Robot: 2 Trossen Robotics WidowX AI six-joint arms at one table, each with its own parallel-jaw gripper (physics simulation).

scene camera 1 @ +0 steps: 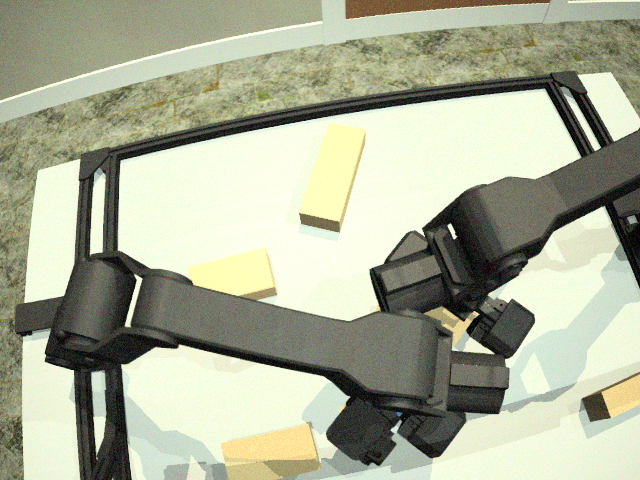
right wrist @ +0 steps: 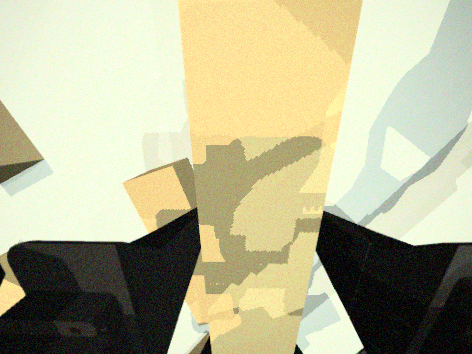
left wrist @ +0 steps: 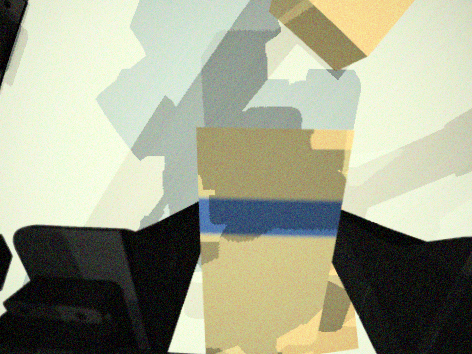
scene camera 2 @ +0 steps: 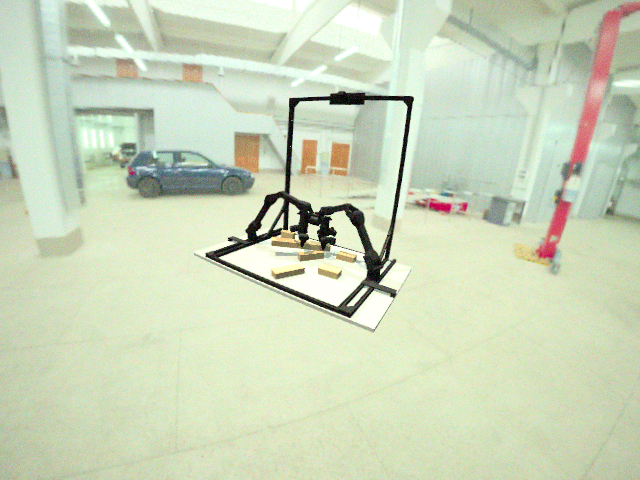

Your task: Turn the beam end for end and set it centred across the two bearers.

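Where they show: left gripper, fingertip midpoint: [left wrist: 261, 206] [scene camera 2: 322, 248]; right gripper, fingertip midpoint: [scene camera 1: 448, 313] [right wrist: 254, 211] [scene camera 2: 301, 245]; left arm's base, origin of the base link: [scene camera 2: 372, 278]; right arm's base, origin of the base link: [scene camera 2: 252, 240].
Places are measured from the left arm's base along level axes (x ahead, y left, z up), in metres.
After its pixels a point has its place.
Observation:
The long wooden beam [scene camera 2: 316, 246] {x 0.425, y -0.086, z 0.056 m} [left wrist: 270, 285] {x 0.428, y -0.120, z 0.066 m} [right wrist: 265, 90] {x 0.570, y -0.007, z 0.081 m} is held above the table, with a blue band near one end. My left gripper [left wrist: 261, 206] {x 0.410, y -0.140, z 0.033 m} is shut on the beam beside the blue band, a fingertip against each side. My right gripper [right wrist: 254, 211] {x 0.519, y -0.051, z 0.051 m} is shut on the beam further along. In scene camera 1 the arms hide most of the beam [scene camera 1: 448, 317] {x 0.510, y -0.062, z 0.074 m}, and the fingertips are hard to see. A wooden block [scene camera 2: 310, 255] {x 0.425, y -0.021, z 0.014 m} [right wrist: 157, 195] {x 0.472, y 0.009, z 0.025 m} lies below the beam, partly hidden by it in the right wrist view. Which blocks are the two bearers I cannot tell.
A long block [scene camera 1: 333, 175] {x 0.413, y 0.209, z 0.019 m} [scene camera 2: 287, 271] {x 0.399, y 0.252, z 0.016 m} lies near the frame's bar [scene camera 1: 330, 105] {x 0.439, y 0.373, z -0.004 m}. Other blocks [scene camera 1: 232, 273] {x 0.238, y 0.078, z 0.019 m} [scene camera 1: 271, 449] {x 0.256, y -0.179, z 0.019 m} [scene camera 1: 615, 397] {x 0.725, y -0.225, z 0.044 m} lie around the arms. The two grippers are close together over the middle of the table.

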